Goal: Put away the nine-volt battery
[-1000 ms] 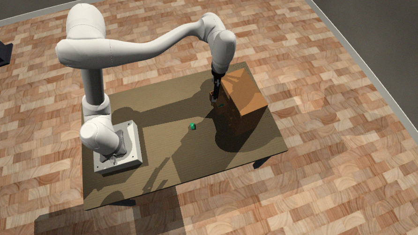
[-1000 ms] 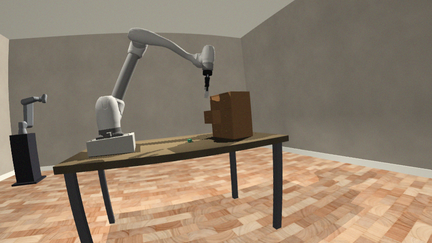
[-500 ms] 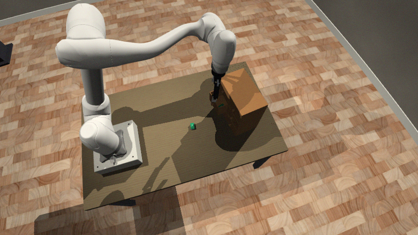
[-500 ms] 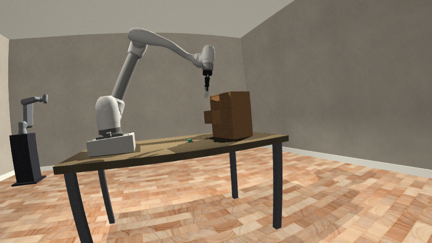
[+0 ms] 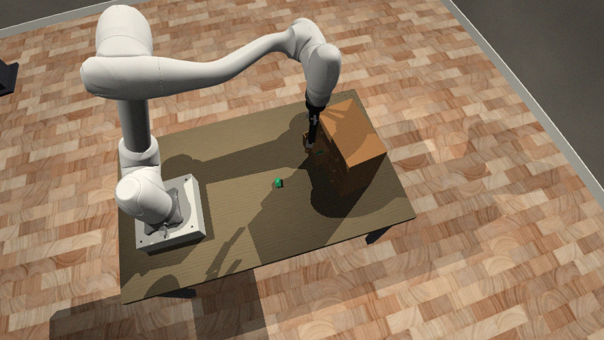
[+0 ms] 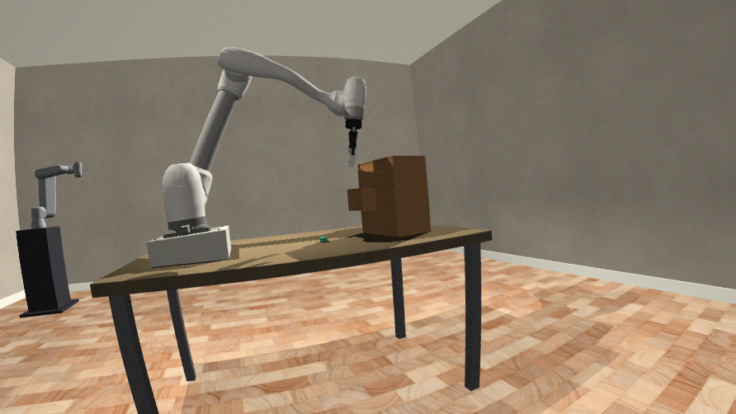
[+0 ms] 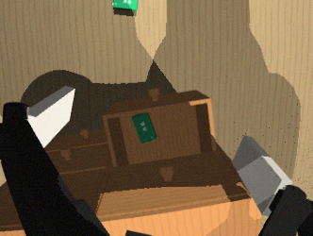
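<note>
Right now my hand is 320 mm above the green nine-volt battery, 180 mm past it and 50 mm to the left of it.
</note>
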